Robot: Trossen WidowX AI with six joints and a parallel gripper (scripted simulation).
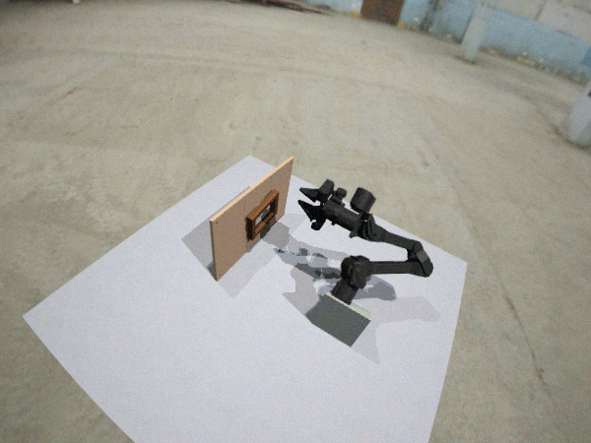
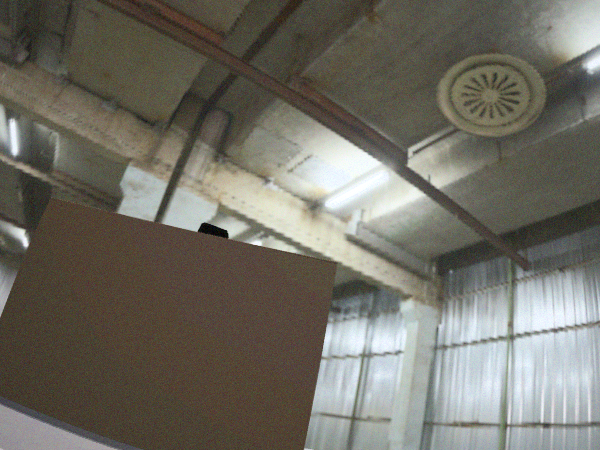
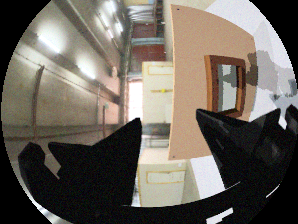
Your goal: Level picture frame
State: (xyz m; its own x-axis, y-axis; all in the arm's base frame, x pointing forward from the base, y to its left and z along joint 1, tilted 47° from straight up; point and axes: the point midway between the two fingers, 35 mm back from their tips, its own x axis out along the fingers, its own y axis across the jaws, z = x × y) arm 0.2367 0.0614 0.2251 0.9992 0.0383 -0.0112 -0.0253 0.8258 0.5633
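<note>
My gripper tip is now 17 cm above the brown wooden picture frame and 14 cm short of it. Round my gripper tip: wall board: 19 cm below, 15 cm ahead, 1 cm to the left.
</note>
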